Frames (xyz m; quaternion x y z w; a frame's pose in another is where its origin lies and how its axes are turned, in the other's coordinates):
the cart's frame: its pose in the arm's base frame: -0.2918 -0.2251 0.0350 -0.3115 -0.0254 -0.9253 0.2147
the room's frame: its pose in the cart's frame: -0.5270 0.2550 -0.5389 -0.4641 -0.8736 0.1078 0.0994
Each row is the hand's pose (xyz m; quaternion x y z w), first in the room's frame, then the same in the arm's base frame.
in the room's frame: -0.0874 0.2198 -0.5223 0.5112 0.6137 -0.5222 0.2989
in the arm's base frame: -0.0908 -0.5020 -0.1773 -0.5649 -0.3403 -0.6363 0.4002
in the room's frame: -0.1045 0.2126 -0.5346 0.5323 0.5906 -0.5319 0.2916
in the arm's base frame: -0.0958 -0.4870 -0.1615 -0.5571 -0.3463 -0.6213 0.4286
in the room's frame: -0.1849 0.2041 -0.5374 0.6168 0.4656 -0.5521 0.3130
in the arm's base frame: -0.1530 -0.4371 -0.1336 -0.5628 -0.3376 -0.5216 0.5452
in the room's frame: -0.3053 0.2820 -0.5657 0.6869 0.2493 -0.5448 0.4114
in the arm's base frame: -0.2744 -0.4396 -0.0522 -0.6152 -0.2806 -0.3186 0.6643
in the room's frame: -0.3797 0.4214 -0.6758 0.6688 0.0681 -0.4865 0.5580
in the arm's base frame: -0.3590 -0.5202 0.1009 -0.7018 -0.1809 -0.1176 0.6789
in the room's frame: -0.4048 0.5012 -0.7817 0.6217 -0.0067 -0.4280 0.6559
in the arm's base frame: -0.3773 -0.5764 0.2222 -0.7616 -0.1047 -0.0182 0.6393
